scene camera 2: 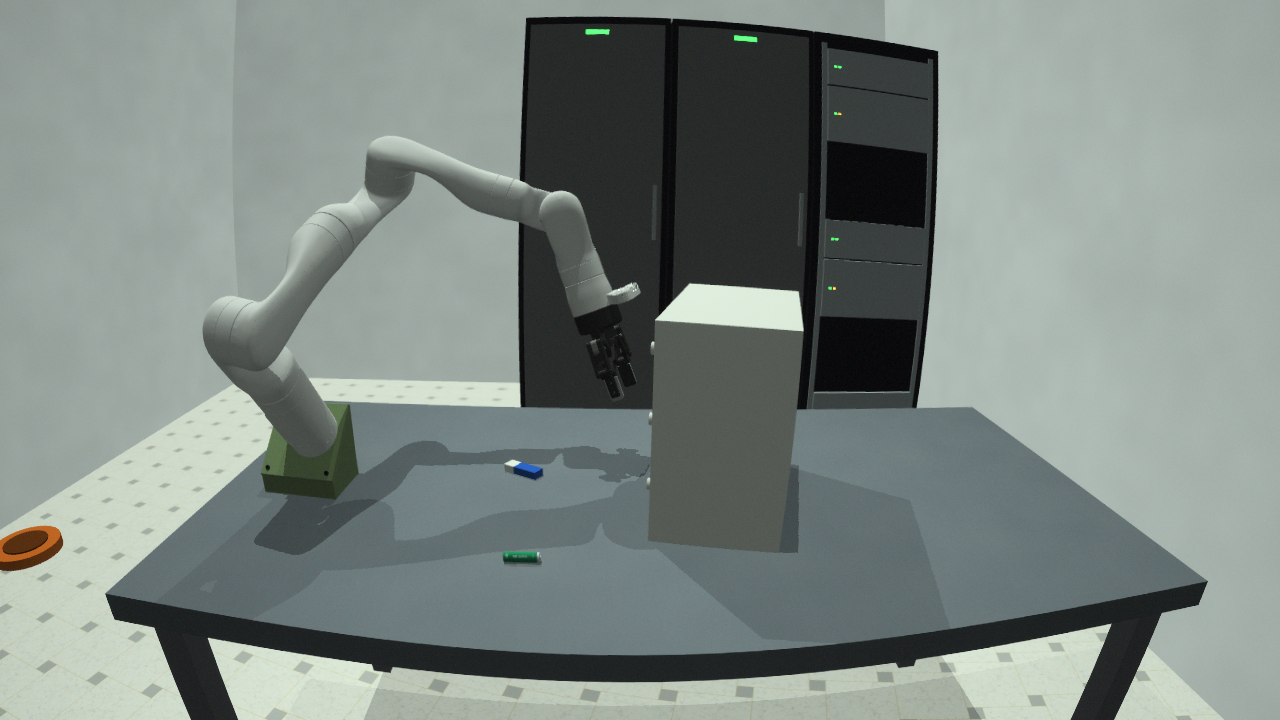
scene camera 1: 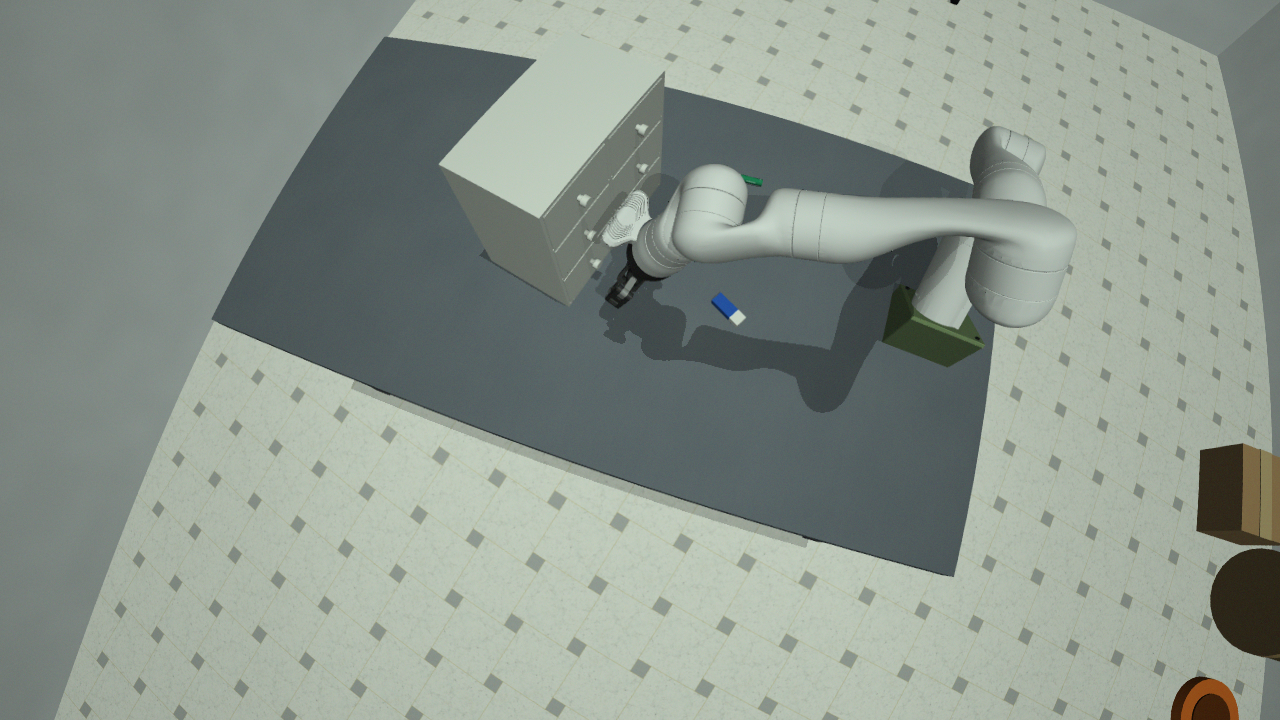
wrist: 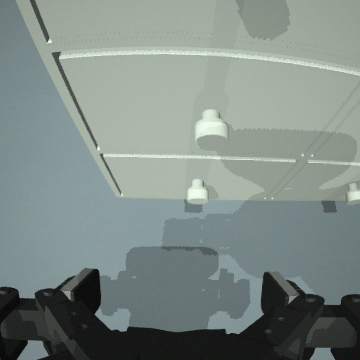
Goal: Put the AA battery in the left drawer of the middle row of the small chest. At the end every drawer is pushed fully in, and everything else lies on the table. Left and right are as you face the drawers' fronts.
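Where they show: gripper, between the fingertips: (scene camera 2: 625,392) (scene camera 1: 629,271) (wrist: 180,289); arm's base, origin of its link: (scene camera 2: 314,432) (scene camera 1: 934,312).
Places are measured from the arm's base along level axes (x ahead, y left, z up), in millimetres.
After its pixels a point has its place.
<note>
The AA battery, a green cylinder (scene camera 1: 753,180) {x 404, y -143, z -77 mm} (scene camera 2: 521,557) {x 412, y -151, z -80 mm}, lies on the table, partly hidden by the arm in scene camera 1. The small pale chest (scene camera 1: 554,116) {x 670, y 102, z 222 mm} (scene camera 2: 725,429) {x 663, y -63, z 88 mm} stands upright. Its drawers look pushed in. The left drawer of the middle row (wrist: 135,105) {x 594, y 221, z 71 mm} shows in the wrist view, with its round white knob (wrist: 211,129) {x 575, y 183, z 73 mm} (scene camera 1: 589,234) {x 579, y 185, z 72 mm}. The lower-left knob (wrist: 198,192) {x 576, y 182, z -29 mm} is below it. My gripper (scene camera 1: 616,299) (scene camera 2: 623,386) {x 499, y 204, z 44 mm} (wrist: 180,289) {x 499, y 204, z 44 mm} is open and empty, pointing down above the table, in front of the chest's left side and apart from the knobs.
A blue and white eraser (scene camera 1: 728,308) {x 337, y 137, z -77 mm} (scene camera 2: 523,469) {x 340, y 124, z -78 mm} lies on the table (scene camera 1: 537,394) {x 567, y 428, z -90 mm} (scene camera 2: 1029,537) {x 1171, y -33, z -90 mm} between the chest and the green arm base (scene camera 1: 930,342) {x -17, y 47, z -19 mm} (scene camera 2: 308,479) {x 16, y -60, z -58 mm}. The arm reaches over the table toward the chest. Dark cabinets (scene camera 2: 595,134) stand behind the table.
</note>
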